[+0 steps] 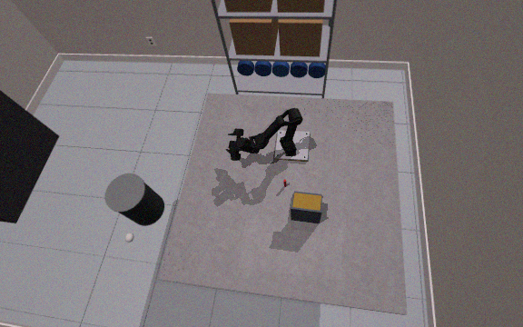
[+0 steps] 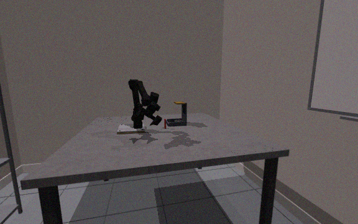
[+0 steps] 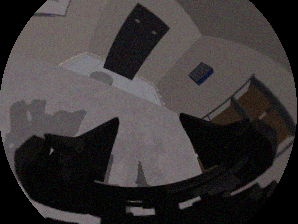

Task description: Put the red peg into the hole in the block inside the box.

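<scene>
My gripper tip is now 24 cm short of the red peg, 34 cm to the right of it and 12 cm above it. Round my gripper tip: dark back wall: 47 cm ahead, 44 cm to the left, 5 cm below; then yellow roof: 42 cm ahead, 44 cm to the left, 5 cm above.
</scene>
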